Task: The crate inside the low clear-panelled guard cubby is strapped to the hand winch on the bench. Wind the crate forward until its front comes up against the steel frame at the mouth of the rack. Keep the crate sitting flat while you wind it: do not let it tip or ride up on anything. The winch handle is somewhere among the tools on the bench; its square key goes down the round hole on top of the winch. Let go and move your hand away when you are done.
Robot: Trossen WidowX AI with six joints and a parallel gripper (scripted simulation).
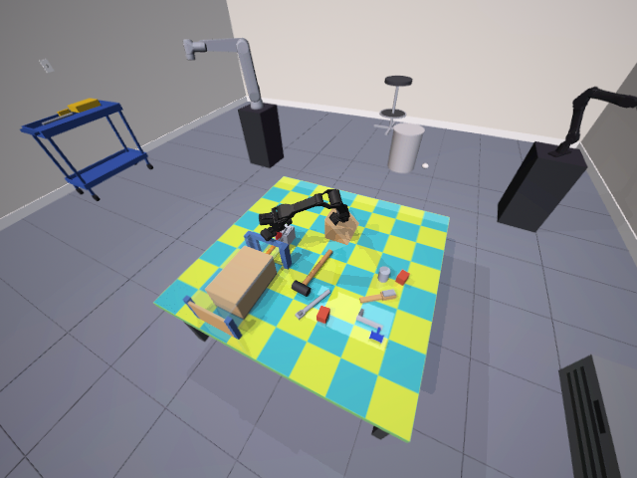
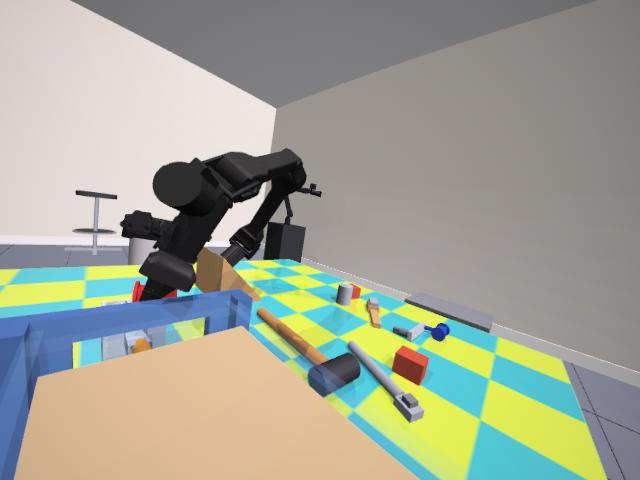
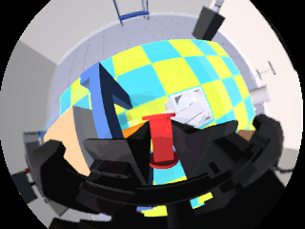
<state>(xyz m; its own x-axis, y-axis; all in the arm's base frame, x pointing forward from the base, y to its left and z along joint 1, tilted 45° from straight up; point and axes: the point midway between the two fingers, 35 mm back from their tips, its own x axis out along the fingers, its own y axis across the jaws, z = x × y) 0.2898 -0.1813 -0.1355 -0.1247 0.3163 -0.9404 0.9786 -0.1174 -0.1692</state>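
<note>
The winch handle is 3 cm below my gripper tip, 3 cm behind it and 1 cm to the left of it. From my gripper tip the other things lie so: brush (65 cm to the left, 11 cm below, 3 cm ahead); red grip (2 cm to the left); grey winch (11 cm behind, 10 cm below, 1 cm to the right).
</note>
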